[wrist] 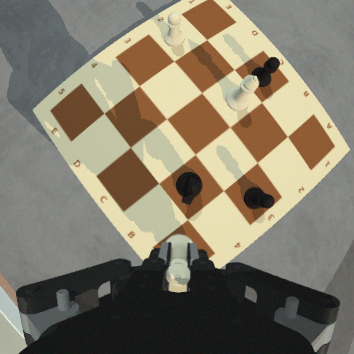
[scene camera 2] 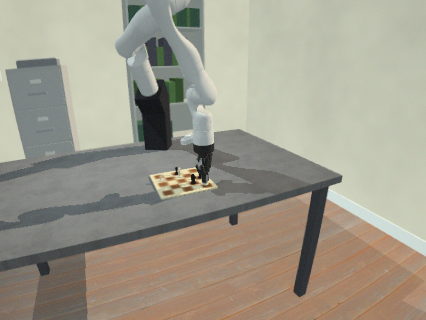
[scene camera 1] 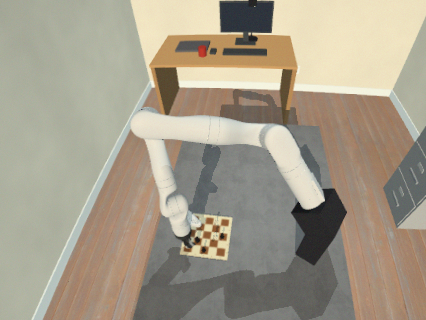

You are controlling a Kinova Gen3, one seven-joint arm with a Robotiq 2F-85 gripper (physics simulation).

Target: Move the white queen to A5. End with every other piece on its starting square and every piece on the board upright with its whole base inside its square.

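Frame: origin at the arm's base, x back, y right, z up, level; metres.
Where they show: gripper, fingertip midpoint: (wrist: 178, 254) (scene camera 2: 205, 181) (scene camera 1: 187, 245); arm's base, link origin: (scene camera 2: 149, 89) (scene camera 1: 312, 200).
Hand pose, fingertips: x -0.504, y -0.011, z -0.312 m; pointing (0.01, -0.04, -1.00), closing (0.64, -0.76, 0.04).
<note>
Things, the pixels of their top centre, and the offset from my fingertips. Level surfaces: height alone.
- white queen, top centre: (wrist: 179, 279) dx +0.001, dy +0.001, dz +0.044 m
- chessboard, top centre: (wrist: 198, 122) (scene camera 2: 181, 180) (scene camera 1: 207, 235) dx +0.090, dy +0.057, dz -0.016 m
- larger black piece, top centre: (wrist: 192, 188) (scene camera 2: 193, 174) (scene camera 1: 196, 237) dx +0.045, dy +0.028, dz +0.024 m
- white piece, top centre: (wrist: 255, 76) dx +0.129, dy +0.046, dz +0.028 m
- white pawn, top centre: (wrist: 173, 13) dx +0.137, dy +0.127, dz +0.016 m
- dark grey table, surface height: dz -0.022 m
My gripper (scene camera 1: 189, 244) (scene camera 2: 205, 176) (wrist: 178, 254) is shut on the white queen (wrist: 178, 275), low over the A5 corner of the chessboard (scene camera 2: 154, 176) (wrist: 165, 80). The queen looks upright; its base appears over brown A5, but whether it touches cannot be told. A larger black piece (scene camera 1: 197, 240) (scene camera 2: 193, 178) (wrist: 189, 185) stands on B4, diagonally beside A5. A black pawn (scene camera 1: 203, 249) (wrist: 257, 198) stands on A3. Another black pawn (scene camera 1: 222, 235) (wrist: 262, 76) is on C1. A white piece (wrist: 240, 97) stands on C2, and a white pawn (wrist: 174, 31) on E2.
The board lies on a dark grey table (scene camera 1: 260, 200) (scene camera 2: 100, 180). The black arm base (scene camera 1: 322, 225) (scene camera 2: 154, 120) stands at the table's other side. A wooden desk (scene camera 1: 185, 61) with a monitor (scene camera 1: 246, 17) is beyond the table. The arm's shadow crosses part of the board.
</note>
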